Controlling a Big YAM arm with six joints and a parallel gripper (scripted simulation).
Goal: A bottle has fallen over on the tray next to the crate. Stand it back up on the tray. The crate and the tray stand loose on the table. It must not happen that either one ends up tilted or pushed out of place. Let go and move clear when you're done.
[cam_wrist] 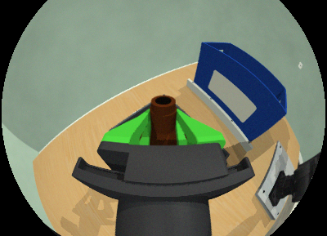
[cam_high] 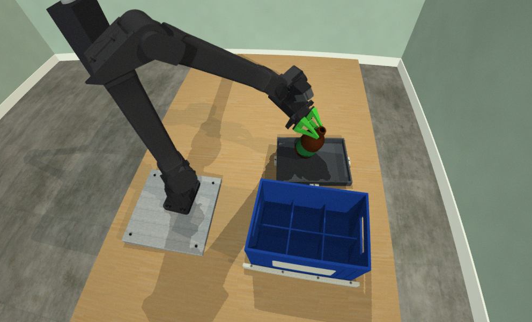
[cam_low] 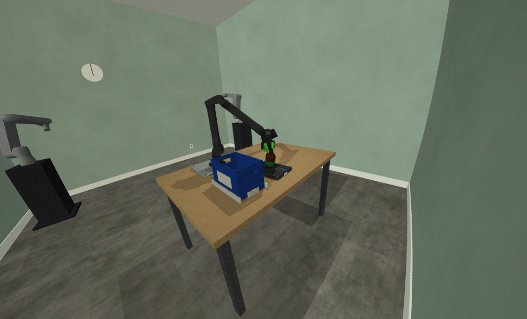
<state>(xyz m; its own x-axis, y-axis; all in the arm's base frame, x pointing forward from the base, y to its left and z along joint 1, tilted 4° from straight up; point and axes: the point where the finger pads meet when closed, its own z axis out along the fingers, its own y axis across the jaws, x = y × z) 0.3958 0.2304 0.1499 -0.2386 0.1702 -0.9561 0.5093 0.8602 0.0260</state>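
The brown bottle is 50 mm below my hand, 20 mm behind it and 10 mm to the left of it. From my hand the other things lie so: blue crate 290 mm to the right, 60 mm below; dark grey tray 140 mm below, 10 mm to the right.
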